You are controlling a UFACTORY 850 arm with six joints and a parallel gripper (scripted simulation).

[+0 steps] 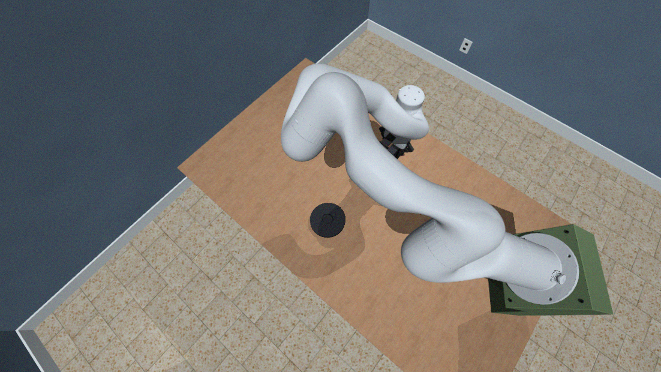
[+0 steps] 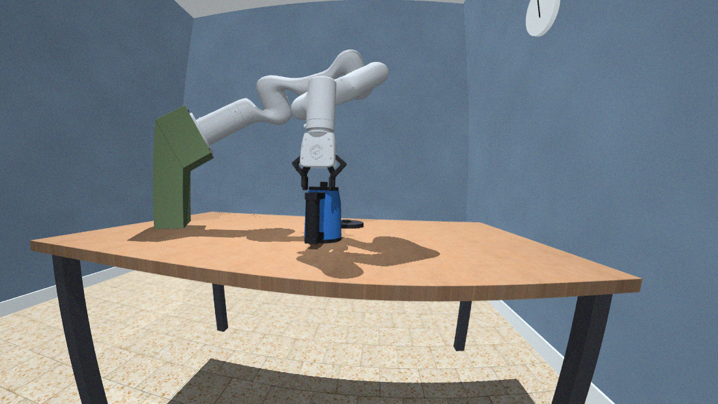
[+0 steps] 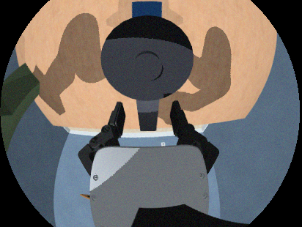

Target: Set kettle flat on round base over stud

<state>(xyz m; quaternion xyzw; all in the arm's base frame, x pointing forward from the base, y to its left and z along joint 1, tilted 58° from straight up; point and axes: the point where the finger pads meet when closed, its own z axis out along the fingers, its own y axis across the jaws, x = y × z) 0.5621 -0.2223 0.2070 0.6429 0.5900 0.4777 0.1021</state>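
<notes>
The blue kettle is 1 cm behind my hand, 3 cm to the left of it and 8 cm below it. Also, from my hand: black round base (5 cm behind, 37 cm to the left, 16 cm below).
</notes>
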